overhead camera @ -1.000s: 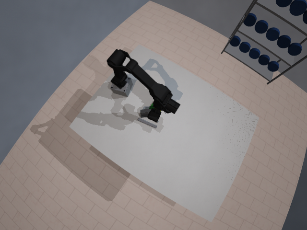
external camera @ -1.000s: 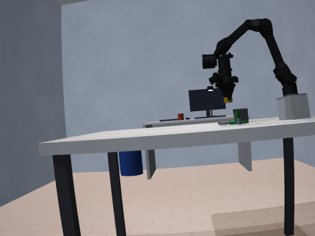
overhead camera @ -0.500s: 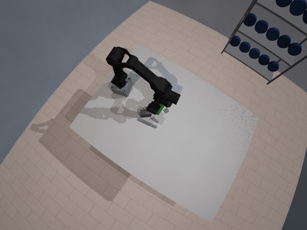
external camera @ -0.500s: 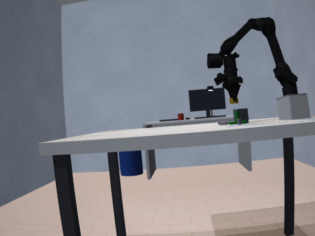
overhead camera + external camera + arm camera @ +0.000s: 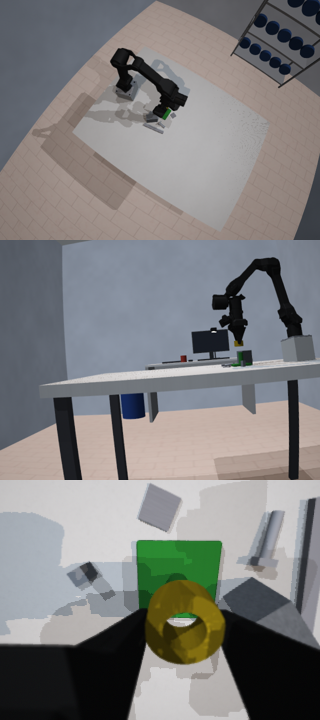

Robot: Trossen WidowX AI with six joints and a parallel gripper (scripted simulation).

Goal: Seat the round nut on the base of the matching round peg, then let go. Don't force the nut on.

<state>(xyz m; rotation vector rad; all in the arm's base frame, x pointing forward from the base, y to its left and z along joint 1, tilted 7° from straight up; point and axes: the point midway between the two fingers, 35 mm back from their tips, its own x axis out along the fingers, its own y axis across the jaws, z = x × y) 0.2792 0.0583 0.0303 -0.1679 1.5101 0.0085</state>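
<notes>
My hand is 6 cm short of the grey square piece, 2 cm to the right of it and 13 cm above it. Round my hand: long grey bar 2 cm ahead, 13 cm to the right, 13 cm below; block 3 cm behind, 9 cm to the right, 10 cm below; bolt-like piece 4 cm ahead, 8 cm to the right, 12 cm below.
</notes>
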